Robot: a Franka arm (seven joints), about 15 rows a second.
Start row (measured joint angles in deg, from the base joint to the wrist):
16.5 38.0 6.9 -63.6 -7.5 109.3 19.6
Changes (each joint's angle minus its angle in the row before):
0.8 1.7 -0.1 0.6 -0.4 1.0 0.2
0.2 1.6 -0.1 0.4 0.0 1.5 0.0
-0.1 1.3 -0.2 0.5 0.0 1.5 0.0
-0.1 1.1 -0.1 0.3 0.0 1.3 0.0
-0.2 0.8 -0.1 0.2 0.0 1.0 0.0
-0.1 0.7 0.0 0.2 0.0 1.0 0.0
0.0 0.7 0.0 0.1 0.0 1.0 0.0
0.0 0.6 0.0 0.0 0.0 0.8 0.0
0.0 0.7 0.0 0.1 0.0 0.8 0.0
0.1 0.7 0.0 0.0 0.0 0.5 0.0
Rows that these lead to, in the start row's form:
17.3 39.7 6.8 -63.0 -7.9 110.3 19.8
17.5 41.3 6.7 -62.6 -7.9 111.8 19.8
17.4 42.6 6.5 -62.1 -7.9 113.3 19.8
17.3 43.7 6.4 -61.8 -7.9 114.6 19.8
17.1 44.5 6.3 -61.6 -7.9 115.6 19.8
17.0 45.2 6.3 -61.4 -7.9 116.6 19.8
17.0 45.9 6.3 -61.3 -7.9 117.6 19.8
17.0 46.5 6.3 -61.3 -7.9 118.4 19.8
17.0 47.2 6.3 -61.2 -7.9 119.2 19.8
17.1 47.9 6.3 -61.2 -7.9 119.7 19.8

